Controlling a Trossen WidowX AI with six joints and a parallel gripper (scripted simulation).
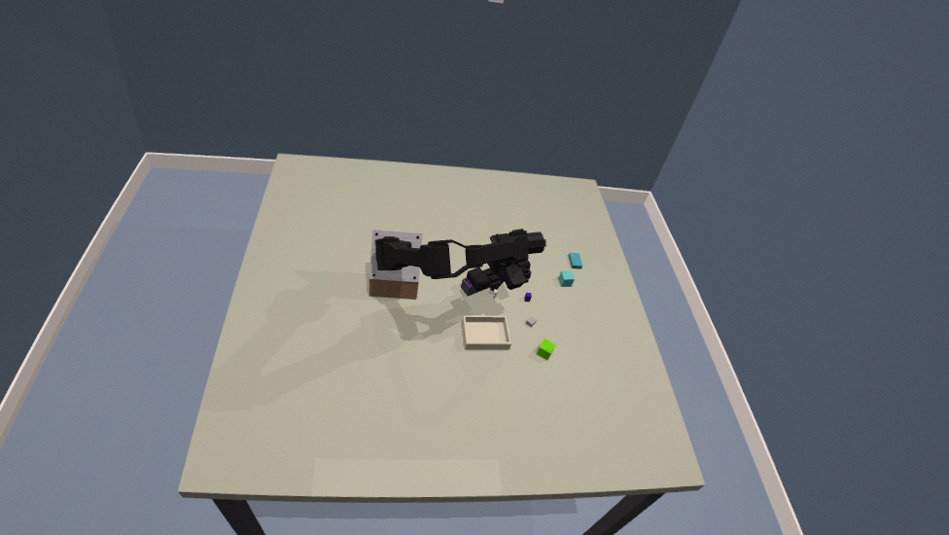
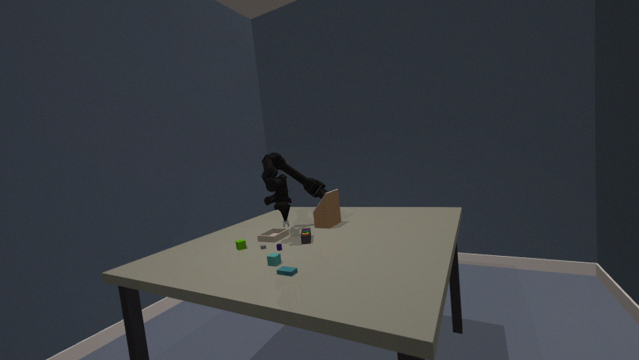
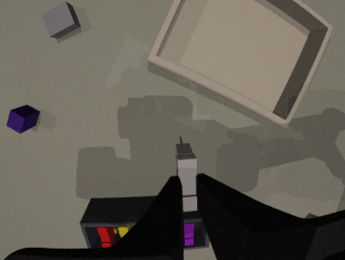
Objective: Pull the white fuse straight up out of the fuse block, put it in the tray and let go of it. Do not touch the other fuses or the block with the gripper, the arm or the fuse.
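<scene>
Right now my gripper tip is 2 cm past the beige tray, 10 cm to the left of it and 9 cm above it. From my gripper tip the other things lie so: purple piece: 13 cm ahead, 4 cm to the left, 8 cm below; then green cube: 15 cm ahead, 16 cm to the right, 8 cm below; then grey piece: 13 cm ahead, 5 cm to the right, 9 cm below.
</scene>
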